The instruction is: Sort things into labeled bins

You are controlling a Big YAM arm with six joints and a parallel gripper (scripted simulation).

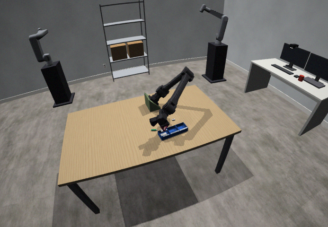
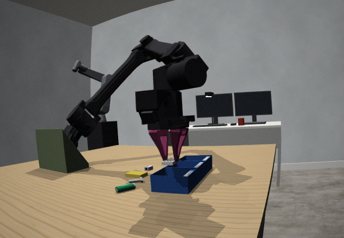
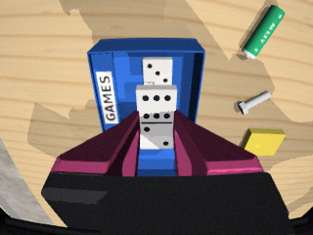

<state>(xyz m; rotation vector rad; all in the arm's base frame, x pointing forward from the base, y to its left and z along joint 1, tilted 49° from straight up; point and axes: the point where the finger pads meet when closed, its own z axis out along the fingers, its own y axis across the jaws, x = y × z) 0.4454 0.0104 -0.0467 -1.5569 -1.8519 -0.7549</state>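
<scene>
My hand is 90 mm past the green battery, 60 mm to the left of it and 60 mm above it. From my hand the other things lie so: blue three-part bin 90 mm to the left, 50 mm below; bolt 100 mm behind, 10 mm to the left, 60 mm below; yellow block 150 mm behind, 60 mm to the left, 60 mm below.
</scene>
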